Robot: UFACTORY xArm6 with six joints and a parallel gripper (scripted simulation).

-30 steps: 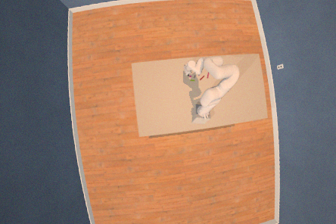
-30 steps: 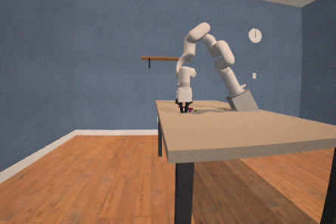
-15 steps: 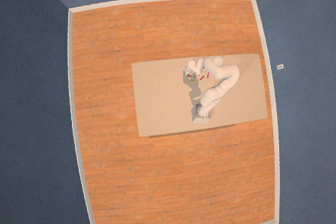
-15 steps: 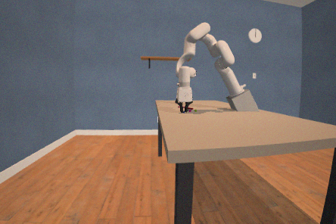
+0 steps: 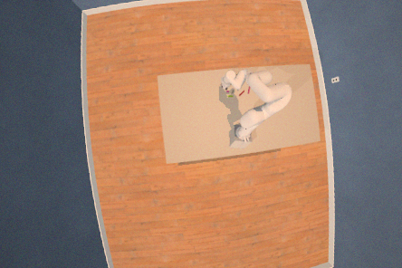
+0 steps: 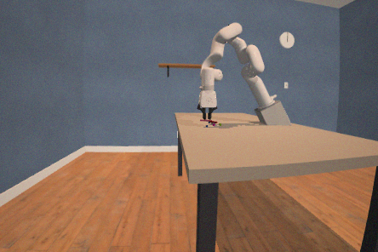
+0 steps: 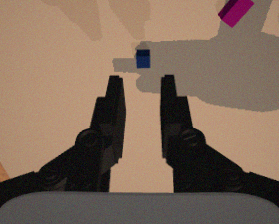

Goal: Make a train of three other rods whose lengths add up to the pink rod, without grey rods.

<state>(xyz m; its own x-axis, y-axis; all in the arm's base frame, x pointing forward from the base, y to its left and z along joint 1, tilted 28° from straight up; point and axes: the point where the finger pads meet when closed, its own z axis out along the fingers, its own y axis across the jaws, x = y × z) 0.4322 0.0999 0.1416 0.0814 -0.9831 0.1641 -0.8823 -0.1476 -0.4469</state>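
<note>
My hand is 9 cm past the red rod, 18 cm to the left of it and 6 cm above it. Round my hand: lime rod 10 cm behind, 6 cm to the right, 6 cm below; grey rod 7 cm behind, 9 cm to the right, 6 cm below; magenta rod 6 cm behind, 4 cm to the right, 6 cm below.
</note>
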